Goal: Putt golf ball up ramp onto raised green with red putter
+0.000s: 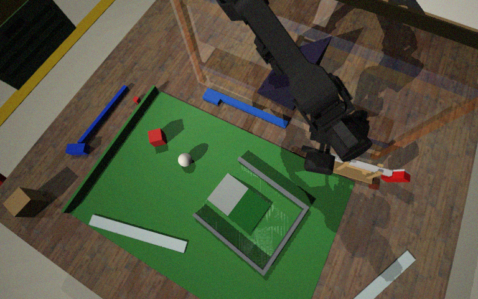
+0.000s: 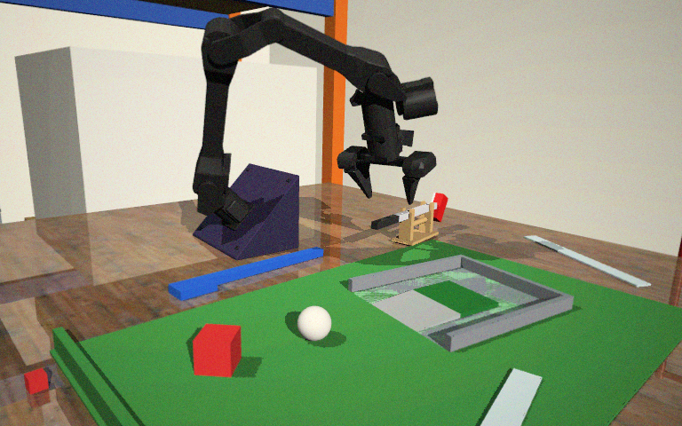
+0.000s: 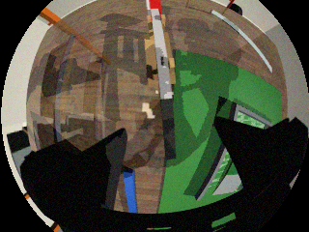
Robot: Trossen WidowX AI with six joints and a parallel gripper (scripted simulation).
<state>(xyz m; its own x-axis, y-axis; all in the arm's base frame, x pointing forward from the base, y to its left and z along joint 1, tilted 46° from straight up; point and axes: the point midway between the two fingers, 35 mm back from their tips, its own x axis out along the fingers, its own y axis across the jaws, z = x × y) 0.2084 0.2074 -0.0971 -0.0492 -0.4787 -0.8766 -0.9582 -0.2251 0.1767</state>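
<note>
Now: the putter 3 cm behind my gripper tip, 10 cm to the left of it and 4 cm below it. Also, from my gripper tip: mat (27 cm ahead, 21 cm to the right, 10 cm below); white golf ball (22 cm ahead, 33 cm to the right, 8 cm below); grey-walled pen (24 cm ahead, 6 cm to the right, 10 cm below).
</note>
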